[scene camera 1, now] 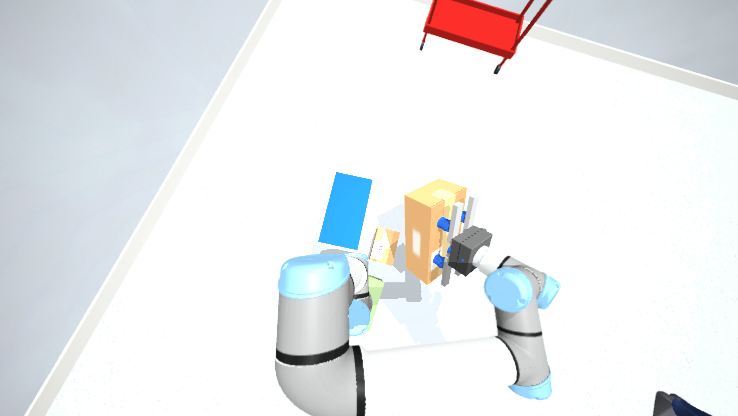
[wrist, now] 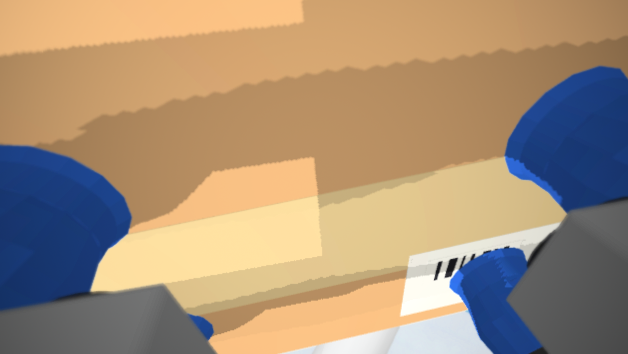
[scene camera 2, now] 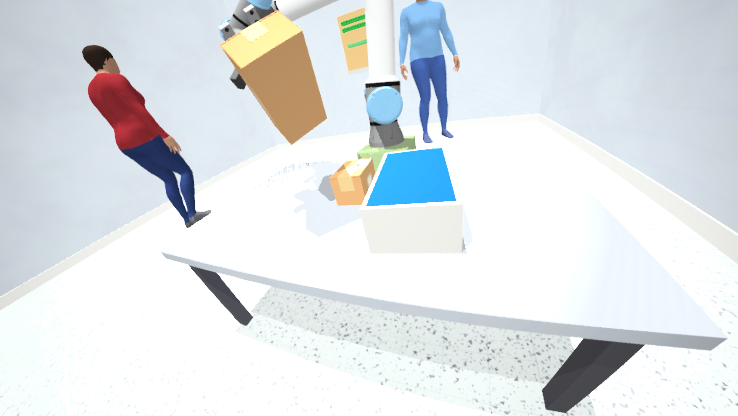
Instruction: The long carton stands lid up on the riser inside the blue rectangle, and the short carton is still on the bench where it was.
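Places are measured from the arm's base along level axes (x ahead, y left, z up), in centimetres.
Pixels of known places: hand, its tool point: [scene camera 1: 442, 234] [wrist: 325, 223]; arm's base, origin of its link: [scene camera 2: 386, 142].
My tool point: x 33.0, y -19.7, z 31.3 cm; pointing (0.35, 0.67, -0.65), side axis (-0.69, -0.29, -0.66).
Note:
Ahead of a thing's pixels: the offset from my tool point to its top centre. Level surfaces: height alone.
The long carton [scene camera 1: 417, 219] [scene camera 2: 286, 82] [wrist: 280, 115] hangs in the air on the suction gripper [scene camera 1: 448, 238] [wrist: 315, 225]. Its long side is steeply tilted, and its taped lid face with the barcode label is turned sideways towards the blue cups. In scene camera 2 the carton hides most of the gripper. The short carton @[dx -6.1, dy +13.2, dz -31.3 cm] [scene camera 1: 383, 245] [scene camera 2: 351, 181] sits on the white bench @[dz -41.6 cm] [scene camera 2: 516, 268], close beside the white riser @[dx +4.7, dy +34.7, dz -29.6 cm] [scene camera 2: 413, 227]. The blue rectangle @[dx +4.7, dy +34.7, dz -29.6 cm] [scene camera 1: 345, 211] [scene camera 2: 416, 178] is on the riser's top, with nothing standing on it. The long carton is apart from both.
The arm's green base block [scene camera 1: 375, 297] [scene camera 2: 408, 143] is behind the riser in scene camera 2. A red cart [scene camera 1: 467, 42] stands far off. A person in red [scene camera 2: 116, 108] and one in light blue [scene camera 2: 426, 31] stand beyond the bench. A board [scene camera 2: 352, 51] hangs behind the arm.

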